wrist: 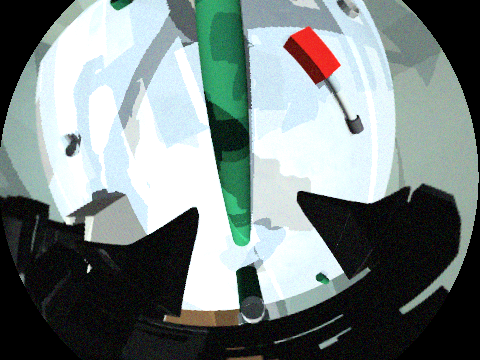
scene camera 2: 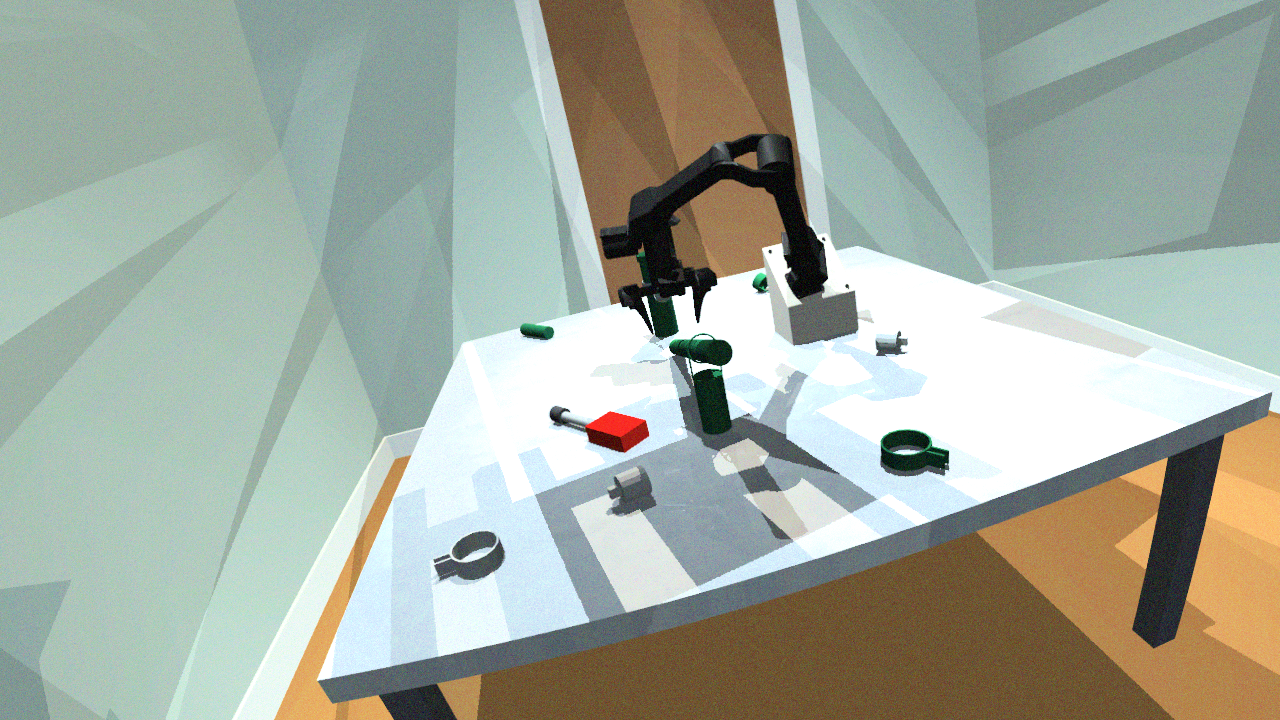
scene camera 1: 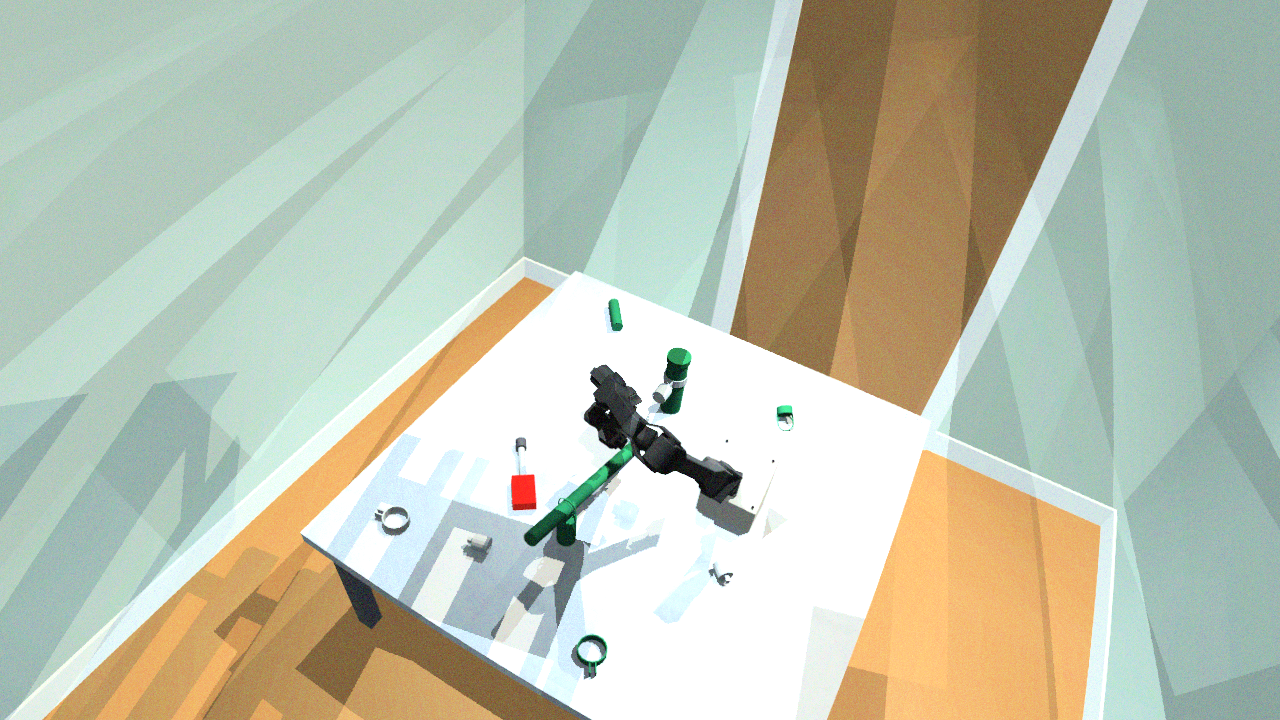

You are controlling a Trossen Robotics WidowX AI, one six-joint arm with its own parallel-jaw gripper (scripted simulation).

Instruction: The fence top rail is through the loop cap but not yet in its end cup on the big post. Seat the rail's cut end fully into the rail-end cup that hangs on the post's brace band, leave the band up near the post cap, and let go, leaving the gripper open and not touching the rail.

Path:
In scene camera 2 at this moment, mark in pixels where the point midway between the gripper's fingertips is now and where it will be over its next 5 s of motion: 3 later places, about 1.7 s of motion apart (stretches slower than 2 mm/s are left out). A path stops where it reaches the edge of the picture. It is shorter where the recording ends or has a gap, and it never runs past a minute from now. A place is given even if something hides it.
My gripper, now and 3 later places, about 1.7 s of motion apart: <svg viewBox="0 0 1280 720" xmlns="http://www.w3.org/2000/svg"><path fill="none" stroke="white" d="M675 328L683 360L676 321L673 318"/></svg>

